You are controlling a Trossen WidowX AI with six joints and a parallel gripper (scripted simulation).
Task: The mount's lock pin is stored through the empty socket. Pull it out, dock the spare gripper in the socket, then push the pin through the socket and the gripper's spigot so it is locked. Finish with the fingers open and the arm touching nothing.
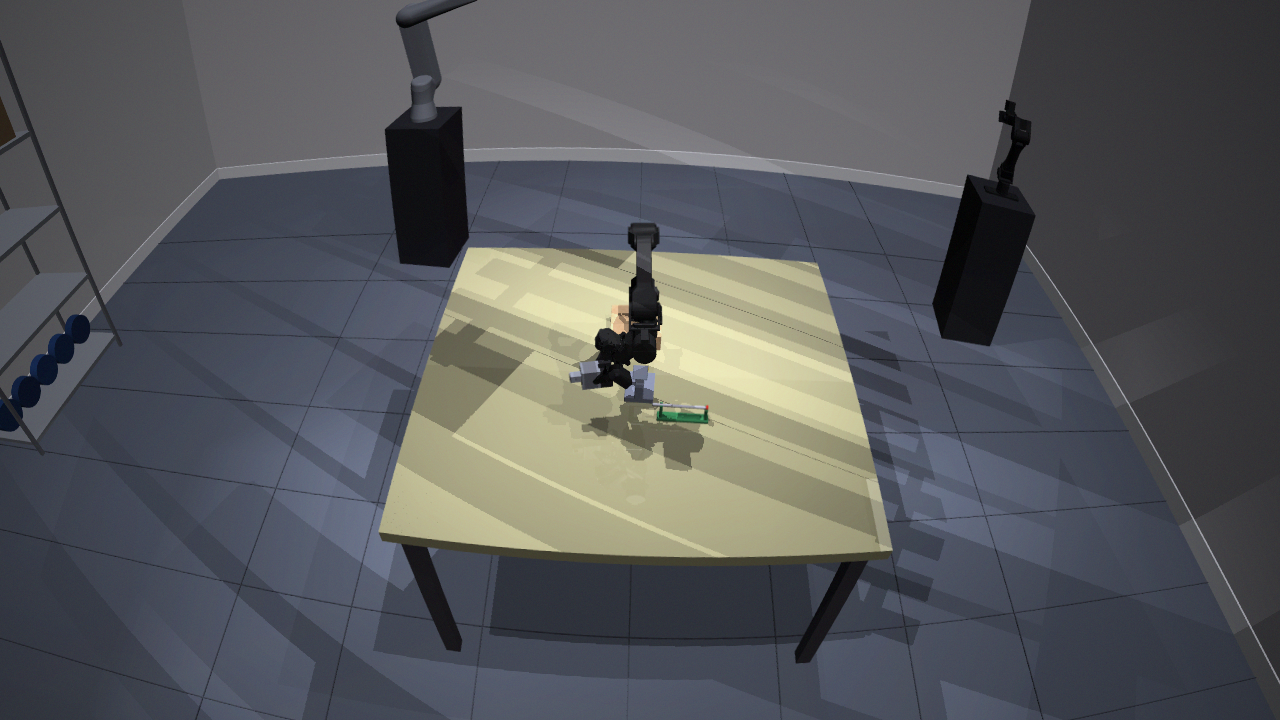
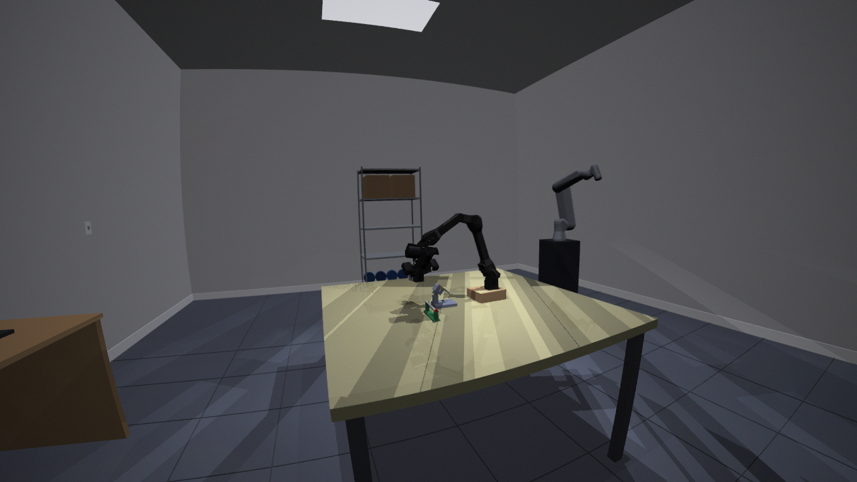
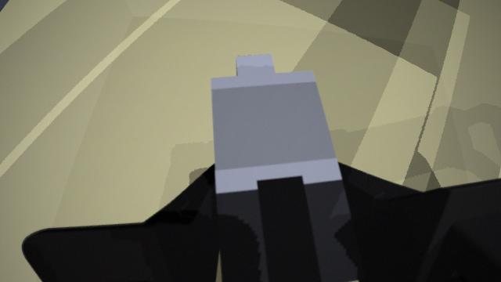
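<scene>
My gripper tip is now 100 mm past the mount, 110 mm to the right of it and 80 mm above it. From my gripper tip the other things lie so: green rack 30 mm behind, 240 mm to the left, 110 mm below; spare gripper 10 mm above.
</scene>
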